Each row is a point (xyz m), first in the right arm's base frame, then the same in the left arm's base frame.
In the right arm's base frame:
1: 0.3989 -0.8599 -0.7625
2: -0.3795 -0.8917 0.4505
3: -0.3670 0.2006 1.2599
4: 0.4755 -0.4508 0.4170
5: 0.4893 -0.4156 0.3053
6: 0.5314 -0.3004 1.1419
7: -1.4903 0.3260 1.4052
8: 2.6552 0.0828 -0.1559
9: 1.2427 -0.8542 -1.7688
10: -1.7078 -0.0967 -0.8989
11: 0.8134 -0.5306 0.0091
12: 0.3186 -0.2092 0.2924
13: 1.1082 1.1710 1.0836
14: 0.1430 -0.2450 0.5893
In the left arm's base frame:
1: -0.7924 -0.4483 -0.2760
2: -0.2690 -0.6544 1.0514
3: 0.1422 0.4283 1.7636
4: 0.0967 0.0193 0.4692
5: 0.0085 0.0518 0.3981
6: 0.6701 0.2130 0.8993
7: -0.4110 0.2197 2.7378
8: 0.7712 1.1512 -1.4355
9: -1.1090 -0.2380 -1.5330
10: -2.2683 -0.3550 1.4129
11: -0.0162 0.0250 -0.0544
12: -0.1439 0.1971 0.5641
13: 0.6339 1.7850 0.7309
14: -0.0012 0.1244 0.8717

